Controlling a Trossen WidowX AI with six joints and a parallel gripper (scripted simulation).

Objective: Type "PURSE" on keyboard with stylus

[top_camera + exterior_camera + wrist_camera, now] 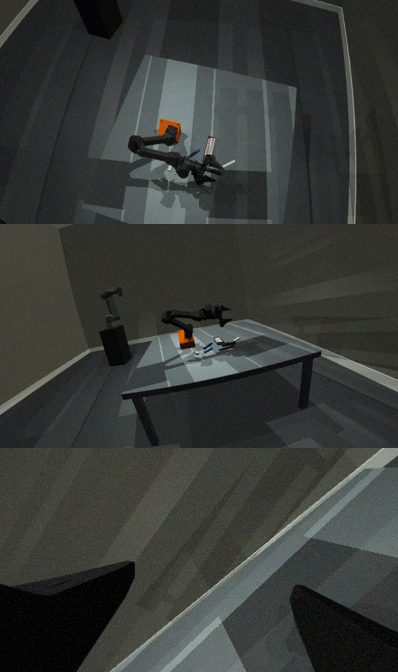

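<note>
My gripper tip is 27 cm above the blue stylus and 24 cm past it. The rest, counted from my gripper tip: white cylinder (26 cm below, 16 cm to the left, 5 cm ahead); stylus tip (27 cm below, 27 cm behind, 2 cm to the right); grey block (32 cm behind, 27 cm below, 1 cm to the left).
</note>
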